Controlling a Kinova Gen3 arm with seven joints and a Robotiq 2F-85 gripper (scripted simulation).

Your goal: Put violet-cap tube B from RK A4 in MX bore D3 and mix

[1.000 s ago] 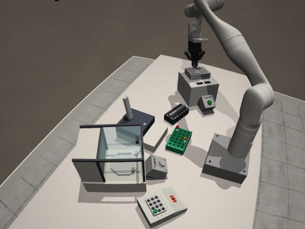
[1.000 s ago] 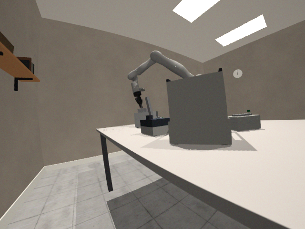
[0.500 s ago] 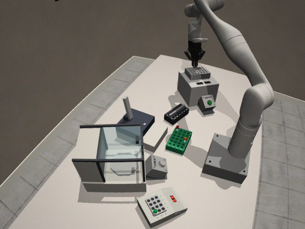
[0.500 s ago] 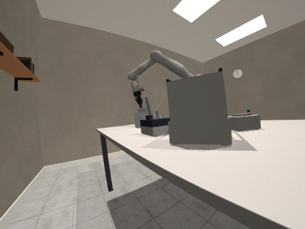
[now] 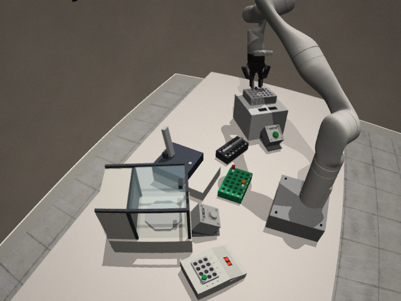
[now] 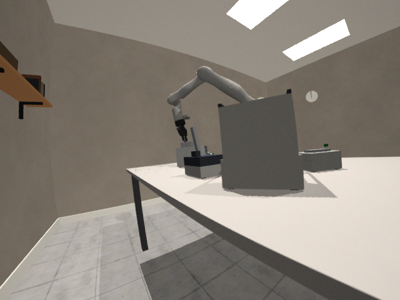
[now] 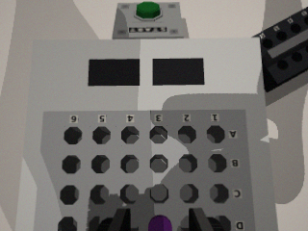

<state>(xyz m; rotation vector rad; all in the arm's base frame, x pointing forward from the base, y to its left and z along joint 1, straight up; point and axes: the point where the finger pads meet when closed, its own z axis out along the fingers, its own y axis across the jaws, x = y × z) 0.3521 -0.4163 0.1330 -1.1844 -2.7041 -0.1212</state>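
Right now my hand is 30 mm past the shaking block, 20 mm to the right of it and 50 mm above it. Also, from my hand: green start key 150 mm behind, 150 mm to the left, 130 mm below; then red-capped tube 50 mm behind, 380 mm to the left, 170 mm below; then black magnet block 260 mm to the left, 180 mm below.
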